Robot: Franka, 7 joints.
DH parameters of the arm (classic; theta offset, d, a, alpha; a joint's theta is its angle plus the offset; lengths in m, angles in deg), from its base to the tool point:
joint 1: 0 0.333 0 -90
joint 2: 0 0 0 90
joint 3: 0 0.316 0.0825 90
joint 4: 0 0 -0.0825 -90
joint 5: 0 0.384 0 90
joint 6: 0 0 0.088 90
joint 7: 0 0.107 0 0
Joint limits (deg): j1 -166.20..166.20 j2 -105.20..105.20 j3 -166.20..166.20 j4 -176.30..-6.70 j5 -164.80..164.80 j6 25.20..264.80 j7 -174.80..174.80
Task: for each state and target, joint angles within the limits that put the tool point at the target. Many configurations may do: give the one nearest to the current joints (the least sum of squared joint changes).
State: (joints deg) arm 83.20 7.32 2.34 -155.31 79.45 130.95 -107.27
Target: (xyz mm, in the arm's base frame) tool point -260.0 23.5 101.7
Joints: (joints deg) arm 113.14 27.33 37.56 -161.95 80.17 118.87 -107.27
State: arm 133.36 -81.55 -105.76 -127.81 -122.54 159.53 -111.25
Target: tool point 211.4 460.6 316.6
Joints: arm 157.40 -82.11 -96.36 -131.91 -122.04 159.16 -111.25
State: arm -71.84 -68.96 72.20 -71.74 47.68 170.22 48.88
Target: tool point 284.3 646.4 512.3
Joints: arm -57.92 -80.08 84.53 -92.33 49.99 170.00 48.88
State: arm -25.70 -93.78 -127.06 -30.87 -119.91 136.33 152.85
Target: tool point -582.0 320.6 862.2
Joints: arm -34.41 -47.82 -124.43 -9.37 -120.34 137.51 152.85
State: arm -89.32 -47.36 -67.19 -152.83 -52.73 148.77 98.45
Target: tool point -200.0 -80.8 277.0
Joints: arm -118.55 -64.24 -58.53 -176.30 -37.71 101.97 98.45
